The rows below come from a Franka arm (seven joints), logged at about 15 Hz.
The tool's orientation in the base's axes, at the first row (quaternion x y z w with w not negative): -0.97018 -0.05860 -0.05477 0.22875
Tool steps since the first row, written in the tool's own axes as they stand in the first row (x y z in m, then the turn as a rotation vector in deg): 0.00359 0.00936 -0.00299 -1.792 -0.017 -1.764; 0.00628 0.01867 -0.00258 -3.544 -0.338 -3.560; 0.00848 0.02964 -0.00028 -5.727 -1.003 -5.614; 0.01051 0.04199 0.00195 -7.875 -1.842 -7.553; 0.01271 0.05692 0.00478 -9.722 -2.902 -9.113; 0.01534 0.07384 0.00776 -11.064 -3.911 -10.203; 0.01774 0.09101 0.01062 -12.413 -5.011 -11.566
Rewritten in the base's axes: 0.00461 -0.00934 -0.00096 -1.911 -0.938 1.338; 0.00858 -0.01719 -0.00504 -3.828 -1.617 2.842; 0.01246 -0.02571 -0.01159 -6.239 -2.144 4.669; 0.01636 -0.03550 -0.01870 -8.629 -2.462 6.475; 0.02082 -0.04729 -0.02746 -10.724 -2.387 8.080; 0.02601 -0.06075 -0.03716 -12.275 -2.100 9.312; 0.03098 -0.07451 -0.04689 -13.868 -1.856 10.826
